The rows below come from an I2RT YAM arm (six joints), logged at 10 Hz.
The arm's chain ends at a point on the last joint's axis. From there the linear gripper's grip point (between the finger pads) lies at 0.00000 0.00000 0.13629 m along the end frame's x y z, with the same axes.
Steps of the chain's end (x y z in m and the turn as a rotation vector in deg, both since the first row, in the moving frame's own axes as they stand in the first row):
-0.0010 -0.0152 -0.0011 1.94 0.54 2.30
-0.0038 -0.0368 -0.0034 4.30 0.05 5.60
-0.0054 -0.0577 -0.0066 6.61 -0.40 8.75
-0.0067 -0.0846 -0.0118 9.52 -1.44 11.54
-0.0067 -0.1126 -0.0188 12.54 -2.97 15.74
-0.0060 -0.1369 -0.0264 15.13 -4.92 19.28
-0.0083 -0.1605 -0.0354 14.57 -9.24 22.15
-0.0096 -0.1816 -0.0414 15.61 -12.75 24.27
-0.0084 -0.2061 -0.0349 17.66 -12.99 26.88
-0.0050 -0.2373 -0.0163 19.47 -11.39 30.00
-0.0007 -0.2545 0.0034 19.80 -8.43 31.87
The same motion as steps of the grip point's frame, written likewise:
0.0004 -0.0198 -0.0012 1.94 0.54 2.30
-0.0032 -0.0470 -0.0038 4.30 0.05 5.60
-0.0051 -0.0734 -0.0075 6.61 -0.40 8.75
-0.0078 -0.1073 -0.0137 9.52 -1.44 11.54
-0.0096 -0.1428 -0.0222 12.54 -2.97 15.74
-0.0114 -0.1737 -0.0316 15.13 -4.92 19.28
-0.0228 -0.1980 -0.0415 14.57 -9.24 22.15
-0.0308 -0.2231 -0.0496 15.61 -12.75 24.27
-0.0279 -0.2526 -0.0446 17.66 -12.99 26.88
-0.0185 -0.2872 -0.0265 19.47 -11.39 30.00
-0.0067 -0.3035 -0.0059 19.80 -8.43 31.87

